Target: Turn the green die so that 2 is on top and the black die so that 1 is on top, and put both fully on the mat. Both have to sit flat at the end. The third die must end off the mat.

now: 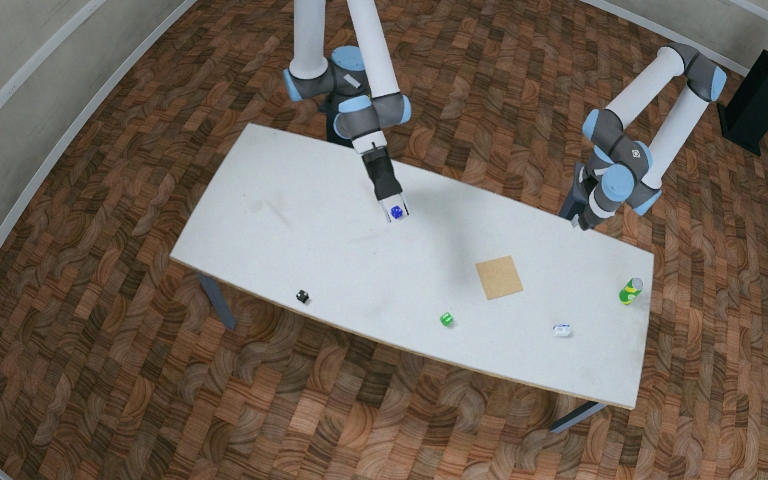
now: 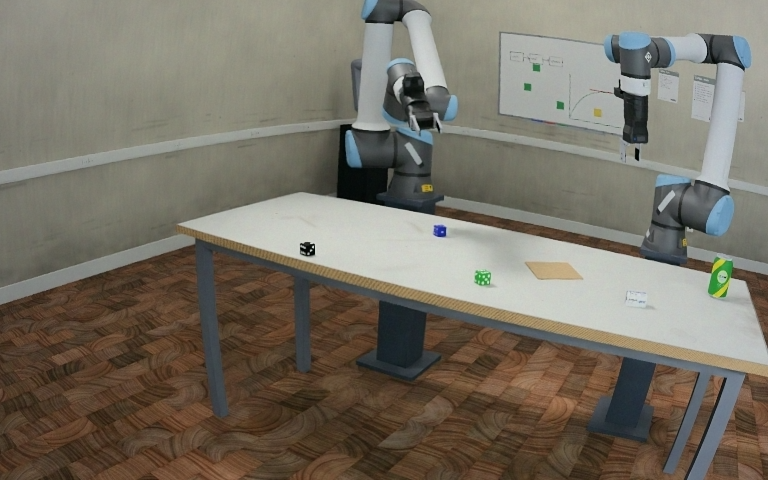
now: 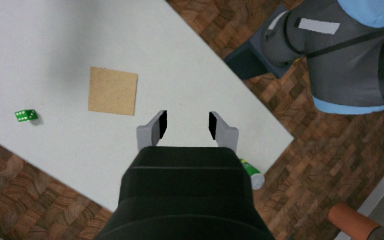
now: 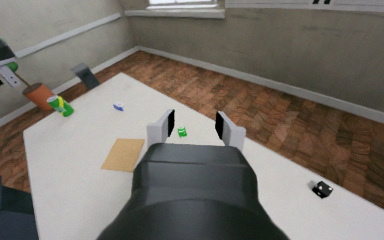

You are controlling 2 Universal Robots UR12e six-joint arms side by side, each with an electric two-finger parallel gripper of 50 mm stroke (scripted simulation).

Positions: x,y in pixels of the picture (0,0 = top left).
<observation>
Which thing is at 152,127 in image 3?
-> The left gripper.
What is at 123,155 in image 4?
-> A tan mat.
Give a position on a tan mat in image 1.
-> At 499,277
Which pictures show the right gripper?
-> Image 1, image 2 and image 4 only.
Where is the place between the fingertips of the right gripper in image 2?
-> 430,132
</observation>
